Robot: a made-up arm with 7 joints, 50 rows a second.
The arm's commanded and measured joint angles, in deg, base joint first. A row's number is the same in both.
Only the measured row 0 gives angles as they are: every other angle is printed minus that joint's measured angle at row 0.
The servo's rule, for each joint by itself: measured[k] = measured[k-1] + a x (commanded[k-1-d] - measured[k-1]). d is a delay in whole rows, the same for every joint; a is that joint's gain. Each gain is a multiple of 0.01, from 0.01 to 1. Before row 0 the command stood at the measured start. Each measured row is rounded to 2 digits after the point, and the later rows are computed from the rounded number. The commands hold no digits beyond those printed.
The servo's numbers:
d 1
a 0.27 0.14 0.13 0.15 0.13 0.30 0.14
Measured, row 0:
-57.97, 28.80, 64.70, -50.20, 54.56, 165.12, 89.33
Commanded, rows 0 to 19:
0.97, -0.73, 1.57, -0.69, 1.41, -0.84, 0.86
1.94, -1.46, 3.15, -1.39, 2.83, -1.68, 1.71
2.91, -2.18, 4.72, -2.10, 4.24, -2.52, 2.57
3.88, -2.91, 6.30, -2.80, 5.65, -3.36, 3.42
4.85, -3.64, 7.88, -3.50, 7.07, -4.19, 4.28
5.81, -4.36, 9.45, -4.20, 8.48, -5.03, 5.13
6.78, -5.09, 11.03, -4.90, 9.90, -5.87, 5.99
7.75, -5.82, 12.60, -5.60, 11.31, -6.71, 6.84
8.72, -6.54, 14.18, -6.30, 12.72, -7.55, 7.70
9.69, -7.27, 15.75, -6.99, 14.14, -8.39, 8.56
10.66, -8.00, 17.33, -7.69, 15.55, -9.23, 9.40
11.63, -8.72, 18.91, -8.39, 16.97, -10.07, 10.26
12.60, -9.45, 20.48, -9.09, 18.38, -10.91, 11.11
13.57, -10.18, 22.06, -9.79, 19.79, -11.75, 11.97
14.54, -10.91, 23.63, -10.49, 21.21, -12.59, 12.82
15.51, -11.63, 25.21, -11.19, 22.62, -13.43, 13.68
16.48, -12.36, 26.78, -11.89, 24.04, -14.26, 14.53
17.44, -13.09, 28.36, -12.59, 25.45, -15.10, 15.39
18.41, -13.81, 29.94, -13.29, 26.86, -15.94, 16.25
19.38, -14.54, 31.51, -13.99, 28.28, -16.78, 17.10
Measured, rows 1 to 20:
0.00, 0.00, 0.00, 0.00, 0.00, 0.00, 0.00
0.26, -0.10, 0.20, -0.10, 0.18, -0.25, 0.12
0.71, -0.29, 0.58, -0.29, 0.52, -0.68, 0.34
1.30, -0.55, 1.12, -0.56, 1.00, -1.23, 0.65
2.00, -0.88, 1.79, -0.90, 1.60, -1.87, 1.04
2.77, -1.27, 2.58, -1.29, 2.31, -2.57, 1.49
3.59, -1.70, 3.47, -1.73, 3.11, -3.31, 2.00
4.45, -2.17, 4.45, -2.21, 3.99, -4.08, 2.56
5.34, -2.68, 5.51, -2.72, 4.94, -4.87, 3.16
6.25, -3.22, 6.64, -3.26, 5.95, -5.67, 3.80
7.18, -3.79, 7.82, -3.82, 7.01, -6.49, 4.47
8.12, -4.38, 9.06, -4.40, 8.12, -7.31, 5.16
9.07, -4.99, 10.34, -5.00, 9.27, -8.14, 5.87
10.02, -5.61, 11.66, -5.61, 10.45, -8.97, 6.60
10.98, -6.25, 13.01, -6.24, 11.66, -9.80, 7.35
11.94, -6.90, 14.39, -6.88, 12.90, -10.64, 8.12
12.90, -7.56, 15.80, -7.53, 14.16, -11.48, 8.90
13.87, -8.23, 17.23, -8.18, 15.44, -12.31, 9.69
14.83, -8.91, 18.68, -8.84, 16.74, -13.15, 10.49
15.80, -9.60, 20.14, -9.51, 18.06, -13.99, 11.30

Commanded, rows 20 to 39:
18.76, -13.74, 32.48, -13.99, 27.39, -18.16, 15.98
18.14, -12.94, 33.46, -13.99, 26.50, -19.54, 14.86
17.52, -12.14, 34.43, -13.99, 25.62, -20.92, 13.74
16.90, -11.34, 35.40, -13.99, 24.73, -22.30, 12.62
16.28, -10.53, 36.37, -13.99, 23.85, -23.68, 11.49
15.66, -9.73, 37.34, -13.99, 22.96, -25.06, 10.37
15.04, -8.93, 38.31, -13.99, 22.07, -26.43, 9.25
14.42, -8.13, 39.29, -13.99, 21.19, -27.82, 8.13
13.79, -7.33, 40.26, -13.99, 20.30, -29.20, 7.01
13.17, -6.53, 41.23, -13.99, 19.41, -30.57, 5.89
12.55, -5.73, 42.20, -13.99, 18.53, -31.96, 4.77
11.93, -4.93, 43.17, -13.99, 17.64, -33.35, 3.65
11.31, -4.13, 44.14, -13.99, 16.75, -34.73, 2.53
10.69, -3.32, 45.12, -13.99, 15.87, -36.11, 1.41
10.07, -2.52, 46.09, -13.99, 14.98, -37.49, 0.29
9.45, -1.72, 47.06, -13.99, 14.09, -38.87, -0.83
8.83, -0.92, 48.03, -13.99, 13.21, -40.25, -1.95
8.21, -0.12, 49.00, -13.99, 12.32, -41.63, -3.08
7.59, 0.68, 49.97, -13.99, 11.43, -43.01, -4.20
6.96, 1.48, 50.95, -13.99, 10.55, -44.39, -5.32
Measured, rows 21 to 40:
16.77, -10.29, 21.62, -10.18, 19.39, -14.83, 12.11
17.31, -10.77, 23.03, -10.75, 20.43, -15.83, 12.65
17.53, -11.07, 24.39, -11.24, 21.22, -16.94, 12.96
17.53, -11.22, 25.70, -11.65, 21.79, -18.13, 13.07
17.36, -11.24, 26.96, -12.00, 22.17, -19.38, 13.01
17.07, -11.14, 28.18, -12.30, 22.39, -20.67, 12.80
16.69, -10.94, 29.37, -12.55, 22.46, -21.99, 12.46
16.24, -10.66, 30.53, -12.77, 22.41, -23.32, 12.01
15.75, -10.31, 31.67, -12.95, 22.25, -24.67, 11.47
15.22, -9.89, 32.79, -13.11, 22.00, -26.03, 10.85
14.67, -9.42, 33.89, -13.24, 21.66, -27.39, 10.16
14.10, -8.90, 34.97, -13.35, 21.25, -28.76, 9.41
13.51, -8.34, 36.04, -13.45, 20.78, -30.14, 8.60
12.92, -7.75, 37.09, -13.53, 20.26, -31.52, 7.75
12.32, -7.13, 38.13, -13.60, 19.69, -32.90, 6.86
11.71, -6.48, 39.16, -13.66, 19.08, -34.28, 5.94
11.10, -5.81, 40.19, -13.71, 18.43, -35.66, 4.99
10.49, -5.13, 41.21, -13.75, 17.75, -37.04, 4.02
9.87, -4.43, 42.22, -13.79, 17.04, -38.42, 3.03
9.25, -3.71, 43.23, -13.82, 16.31, -39.80, 2.02

